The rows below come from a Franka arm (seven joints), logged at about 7 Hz.
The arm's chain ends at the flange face. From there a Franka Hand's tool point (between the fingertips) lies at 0.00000 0.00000 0.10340 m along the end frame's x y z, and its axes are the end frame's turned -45 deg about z.
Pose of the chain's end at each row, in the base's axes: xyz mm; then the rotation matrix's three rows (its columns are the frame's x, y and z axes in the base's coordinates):
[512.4 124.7 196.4], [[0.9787 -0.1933 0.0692], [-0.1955 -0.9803 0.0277], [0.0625 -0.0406 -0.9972]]
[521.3 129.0 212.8], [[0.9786 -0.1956 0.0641], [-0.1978 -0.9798 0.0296], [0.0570 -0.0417 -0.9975]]
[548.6 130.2 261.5], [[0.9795 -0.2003 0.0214], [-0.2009 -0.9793 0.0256], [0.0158 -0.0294 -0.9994]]
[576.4 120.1 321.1], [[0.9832 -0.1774 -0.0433], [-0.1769 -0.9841 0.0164], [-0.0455 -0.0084 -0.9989]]
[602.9 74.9 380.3], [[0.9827 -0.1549 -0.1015], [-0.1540 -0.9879 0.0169], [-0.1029 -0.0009 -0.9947]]
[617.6 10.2 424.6], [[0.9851 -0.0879 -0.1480], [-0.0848 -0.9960 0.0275], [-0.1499 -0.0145 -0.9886]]
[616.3 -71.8 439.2], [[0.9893 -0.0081 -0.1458], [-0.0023 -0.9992 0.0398], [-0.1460 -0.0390 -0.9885]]
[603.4 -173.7 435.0], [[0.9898 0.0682 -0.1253], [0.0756 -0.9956 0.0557], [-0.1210 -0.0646 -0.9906]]
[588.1 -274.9 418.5], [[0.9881 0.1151 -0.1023], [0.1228 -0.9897 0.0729], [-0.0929 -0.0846 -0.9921]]
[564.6 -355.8 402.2], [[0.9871 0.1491 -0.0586], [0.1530 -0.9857 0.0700], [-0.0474 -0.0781 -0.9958]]
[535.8 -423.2 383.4], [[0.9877 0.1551 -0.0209], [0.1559 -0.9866 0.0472], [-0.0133 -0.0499 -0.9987]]
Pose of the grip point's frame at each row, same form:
[519.6 127.6 93.3], [[0.8287 0.5554 0.0692], [0.5549 -0.8314 0.0277], [0.0729 0.0155 -0.9972]]
[527.9 132.1 109.7], [[0.8303 0.5537 0.0641], [0.5530 -0.8327 0.0296], [0.0698 0.0108 -0.9975]]
[550.8 132.8 158.2], [[0.8342 0.5510 0.0214], [0.5504 -0.8345 0.0256], [0.0320 -0.0096 -0.9994]]
[571.9 121.8 217.8], [[0.8207 0.5698 -0.0433], [0.5708 -0.8210 0.0164], [-0.0262 -0.0381 -0.9989]]
[592.4 76.6 277.4], [[0.8044 0.5853 -0.1015], [0.5897 -0.8074 0.0169], [-0.0721 -0.0734 -0.9947]]
[602.3 13.0 322.4], [[0.7587 0.6344 -0.1480], [0.6443 -0.7642 0.0275], [-0.0957 -0.1162 -0.9886]]
[601.2 -67.7 337.0], [[0.7053 0.6938 -0.1458], [0.7049 -0.7082 0.0398], [-0.0757 -0.1308 -0.9885]]
[590.4 -167.9 332.6], [[0.6517 0.7481 -0.1253], [0.7575 -0.6505 0.0557], [-0.0399 -0.1312 -0.9906]]
[577.5 -267.4 315.9], [[0.6173 0.7801 -0.1023], [0.7867 -0.6130 0.0729], [-0.0059 -0.1255 -0.9921]]
[558.5 -348.6 299.2], [[0.5926 0.8034 -0.0586], [0.8052 -0.5888 0.0700], [0.0217 -0.0887 -0.9958]]
[533.6 -418.3 280.1], [[0.5887 0.8081 -0.0209], [0.8079 -0.5874 0.0472], [0.0259 -0.0447 -0.9987]]

